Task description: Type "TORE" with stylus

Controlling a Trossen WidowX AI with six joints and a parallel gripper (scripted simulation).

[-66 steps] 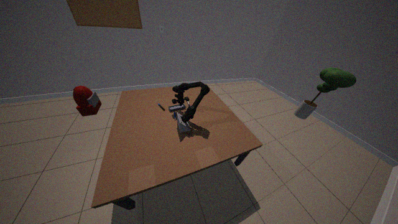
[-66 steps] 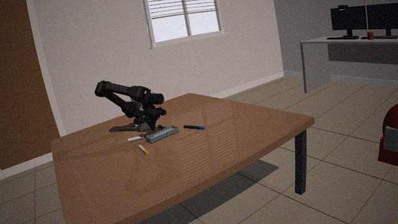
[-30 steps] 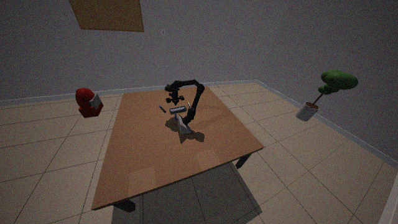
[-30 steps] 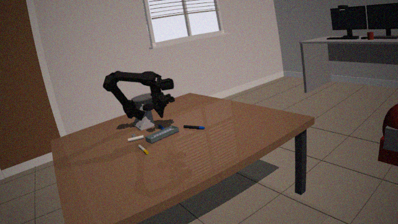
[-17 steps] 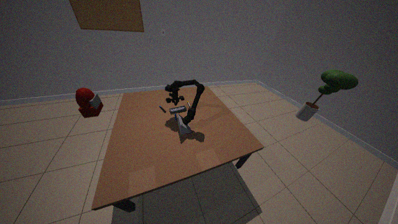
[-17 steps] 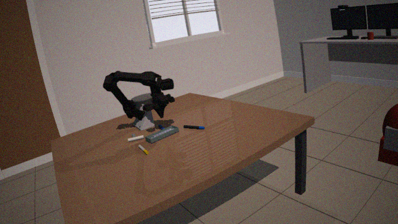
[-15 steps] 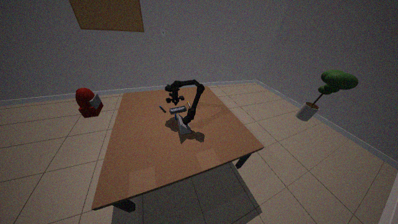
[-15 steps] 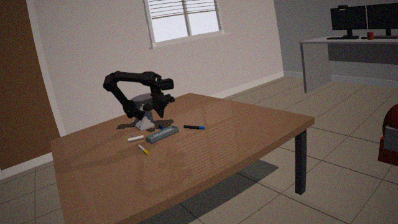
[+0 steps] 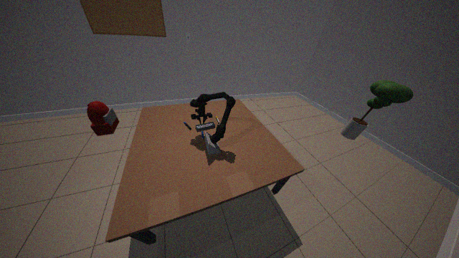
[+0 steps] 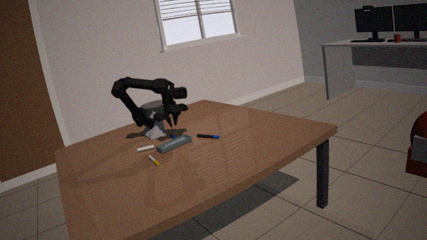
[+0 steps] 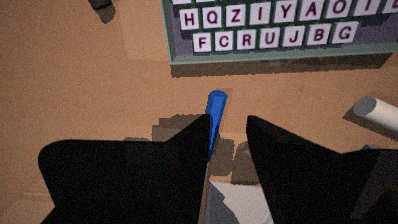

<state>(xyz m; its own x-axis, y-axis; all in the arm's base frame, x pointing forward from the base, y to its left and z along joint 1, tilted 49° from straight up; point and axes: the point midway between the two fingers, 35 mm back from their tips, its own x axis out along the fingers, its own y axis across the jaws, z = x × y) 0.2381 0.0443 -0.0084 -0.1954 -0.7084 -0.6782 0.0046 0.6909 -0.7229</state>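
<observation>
Right now the blue stylus is 100 mm behind my gripper tip, 20 mm to the left of it and 80 mm below it. From my gripper tip the other things lie so: yellow-tipped pen: 150 mm ahead, 210 mm to the right, 80 mm below.
</observation>
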